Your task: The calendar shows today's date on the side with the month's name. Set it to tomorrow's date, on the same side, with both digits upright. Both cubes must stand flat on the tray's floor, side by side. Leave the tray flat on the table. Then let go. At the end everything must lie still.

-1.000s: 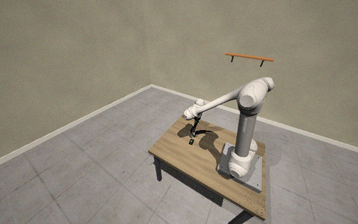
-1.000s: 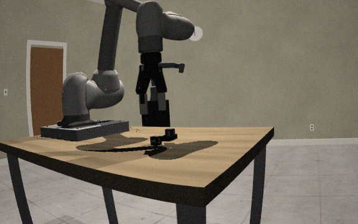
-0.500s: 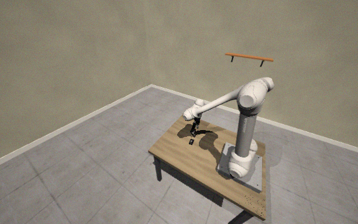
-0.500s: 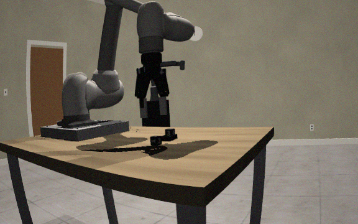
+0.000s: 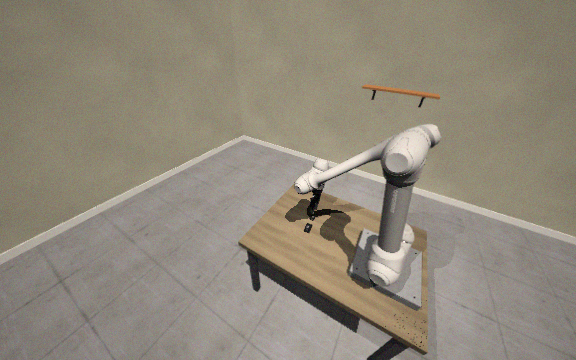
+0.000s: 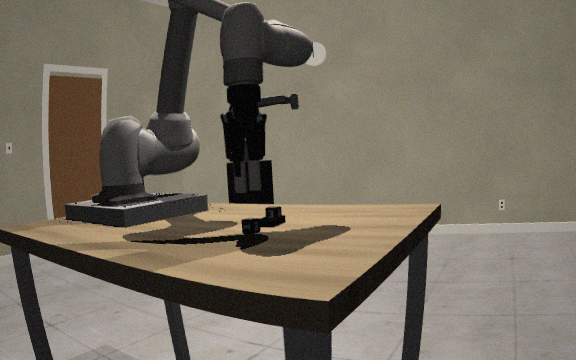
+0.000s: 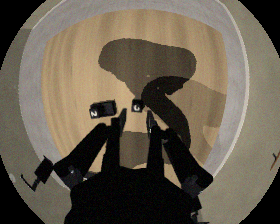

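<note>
Now: the dark cube 110 mm below my hand. From my hand the other things lie so: dark calendar tray: 40 mm behind, 100 mm to the left, 110 mm below.
</note>
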